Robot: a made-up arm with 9 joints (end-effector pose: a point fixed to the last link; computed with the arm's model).
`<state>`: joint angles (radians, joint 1 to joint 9).
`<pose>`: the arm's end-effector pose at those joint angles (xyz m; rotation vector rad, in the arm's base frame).
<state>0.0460 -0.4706 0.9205 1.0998 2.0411 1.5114 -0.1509 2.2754 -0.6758</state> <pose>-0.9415 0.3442 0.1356 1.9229 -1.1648 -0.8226</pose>
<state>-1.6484 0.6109 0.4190 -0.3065 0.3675 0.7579 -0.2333 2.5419 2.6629</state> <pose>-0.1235 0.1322 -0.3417 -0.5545 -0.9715 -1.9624</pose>
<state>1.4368 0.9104 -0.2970 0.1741 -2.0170 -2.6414 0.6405 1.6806 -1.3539</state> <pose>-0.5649 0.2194 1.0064 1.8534 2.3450 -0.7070</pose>
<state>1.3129 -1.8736 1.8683 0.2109 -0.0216 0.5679 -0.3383 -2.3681 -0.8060</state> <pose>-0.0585 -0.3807 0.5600 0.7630 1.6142 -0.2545</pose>
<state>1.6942 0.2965 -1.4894 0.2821 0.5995 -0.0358 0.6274 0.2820 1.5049</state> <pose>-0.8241 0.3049 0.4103 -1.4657 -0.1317 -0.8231</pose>
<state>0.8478 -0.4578 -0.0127 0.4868 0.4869 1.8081 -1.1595 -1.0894 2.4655</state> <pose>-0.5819 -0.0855 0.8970 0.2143 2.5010 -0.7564</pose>
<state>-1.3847 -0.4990 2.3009 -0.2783 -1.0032 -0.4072 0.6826 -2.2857 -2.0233</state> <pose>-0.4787 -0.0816 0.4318 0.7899 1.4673 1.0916</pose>
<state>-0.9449 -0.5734 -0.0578 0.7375 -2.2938 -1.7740 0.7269 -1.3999 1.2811</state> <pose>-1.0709 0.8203 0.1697 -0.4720 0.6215 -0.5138</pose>
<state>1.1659 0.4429 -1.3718 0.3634 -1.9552 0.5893 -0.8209 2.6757 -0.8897</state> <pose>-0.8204 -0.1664 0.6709 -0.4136 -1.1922 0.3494</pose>
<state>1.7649 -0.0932 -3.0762 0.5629 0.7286 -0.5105 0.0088 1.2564 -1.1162</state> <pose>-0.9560 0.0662 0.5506 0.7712 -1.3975 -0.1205</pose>
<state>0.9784 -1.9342 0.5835 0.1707 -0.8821 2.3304 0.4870 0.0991 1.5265</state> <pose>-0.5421 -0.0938 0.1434 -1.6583 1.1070 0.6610</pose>
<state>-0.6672 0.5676 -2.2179 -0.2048 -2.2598 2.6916 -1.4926 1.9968 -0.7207</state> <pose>-0.4038 -0.4761 0.5481 -0.1077 1.4719 1.0909</pose>
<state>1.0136 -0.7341 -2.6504 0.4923 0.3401 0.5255 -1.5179 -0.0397 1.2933</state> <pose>-0.6516 -0.4754 0.1733 -1.7083 -0.3386 1.5262</pose>
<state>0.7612 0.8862 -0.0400 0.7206 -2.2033 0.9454 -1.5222 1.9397 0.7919</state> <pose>-0.9455 0.0292 0.8307 1.7443 -0.8752 -0.6520</pose>
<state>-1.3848 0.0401 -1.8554 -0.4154 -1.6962 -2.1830 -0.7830 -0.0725 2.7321</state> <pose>-0.8867 0.0587 0.3082 0.5224 1.5444 -0.9921</pose>
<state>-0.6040 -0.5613 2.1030 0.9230 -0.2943 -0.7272 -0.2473 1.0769 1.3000</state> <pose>-0.9176 0.0563 -0.1224 -1.9472 1.1978 -1.0856</pose>
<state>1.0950 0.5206 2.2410 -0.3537 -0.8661 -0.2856 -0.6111 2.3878 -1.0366</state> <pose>-0.5135 -0.1284 0.9500 -1.1132 -1.9726 1.8330</pose>
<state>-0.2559 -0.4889 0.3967 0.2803 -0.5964 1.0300 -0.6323 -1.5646 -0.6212</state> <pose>-0.5216 -0.2705 0.6216 0.9575 0.4679 -2.9431</pose>
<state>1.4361 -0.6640 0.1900 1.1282 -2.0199 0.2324 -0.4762 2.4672 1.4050</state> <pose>-0.3185 0.2081 0.3950 -0.4715 1.1502 -1.2947</pose>
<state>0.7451 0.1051 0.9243 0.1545 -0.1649 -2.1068 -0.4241 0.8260 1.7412</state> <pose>-0.6684 -0.2878 0.8320 0.8126 2.0722 2.1290</pose>
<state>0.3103 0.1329 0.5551 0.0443 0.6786 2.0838 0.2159 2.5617 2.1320</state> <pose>-0.9165 -0.6717 0.4078 -3.0314 -0.7319 -0.0876</pose>
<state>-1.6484 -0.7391 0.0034 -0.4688 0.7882 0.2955 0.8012 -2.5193 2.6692</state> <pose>-0.3868 0.2995 0.4387 -1.1462 0.2596 2.5717</pose>
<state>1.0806 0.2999 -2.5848 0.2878 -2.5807 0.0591 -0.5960 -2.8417 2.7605</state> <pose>-0.2151 0.2189 1.0784 0.1973 2.6828 0.4399</pose>
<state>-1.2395 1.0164 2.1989 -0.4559 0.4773 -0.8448 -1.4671 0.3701 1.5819</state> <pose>-0.8504 -0.0490 -0.0096 -0.3916 1.0150 0.5582</pose>
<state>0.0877 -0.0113 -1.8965 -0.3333 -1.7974 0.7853 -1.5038 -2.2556 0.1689</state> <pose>-1.0310 -0.6248 0.2536 0.0871 -0.7613 1.1471</pose>
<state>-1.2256 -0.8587 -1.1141 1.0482 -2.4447 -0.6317 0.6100 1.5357 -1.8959</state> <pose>-0.4510 0.5484 0.1832 0.2445 1.4334 2.2338</pose>
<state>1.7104 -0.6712 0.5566 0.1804 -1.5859 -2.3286 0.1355 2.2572 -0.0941</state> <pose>-0.5264 -0.1548 0.2571 -0.5927 -2.6583 -0.9851</pose>
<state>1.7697 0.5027 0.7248 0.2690 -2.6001 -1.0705 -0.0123 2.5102 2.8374</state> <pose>-0.5250 -0.0147 0.8545 0.3167 0.4986 2.6557</pose>
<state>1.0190 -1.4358 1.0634 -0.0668 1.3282 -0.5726 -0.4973 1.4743 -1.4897</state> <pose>-0.1858 -0.2040 0.0442 -1.1861 2.8539 0.3005</pose>
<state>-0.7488 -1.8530 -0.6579 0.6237 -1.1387 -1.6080 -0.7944 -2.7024 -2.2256</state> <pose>0.2276 0.3209 0.5994 0.7096 2.6441 -0.2412</pose>
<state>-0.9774 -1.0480 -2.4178 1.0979 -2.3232 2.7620 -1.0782 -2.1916 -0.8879</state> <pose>-0.5270 0.3078 -0.5454 0.0279 -2.0357 0.6888</pose>
